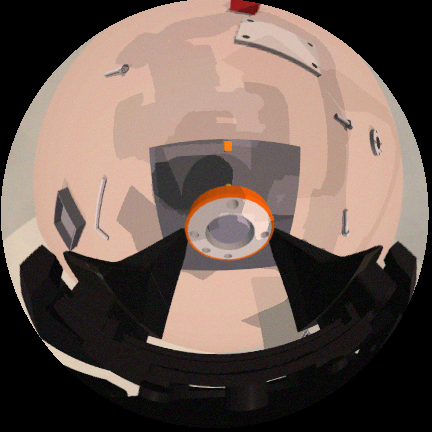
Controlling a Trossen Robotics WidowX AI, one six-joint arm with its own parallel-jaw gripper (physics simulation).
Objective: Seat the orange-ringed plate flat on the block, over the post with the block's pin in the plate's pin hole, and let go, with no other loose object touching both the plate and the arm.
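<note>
The orange-ringed plate, with a pale face, a large centre hole and several small holes, is between my fingertips. My gripper is shut on its left and right edges, over the near half of the block. The dark grey block has an orange square mark near its far edge. A small yellowish tip, which looks like the pin, shows just beyond the plate's far rim. A grey-purple surface shows through the centre hole; whether it is the post's top I cannot tell. The gap under the plate is hidden.
A pale plate with corner holes and a red object lie at the far side. A bolt, a square frame and a bent rod lie left. Another bolt, a small ring and a pin lie right.
</note>
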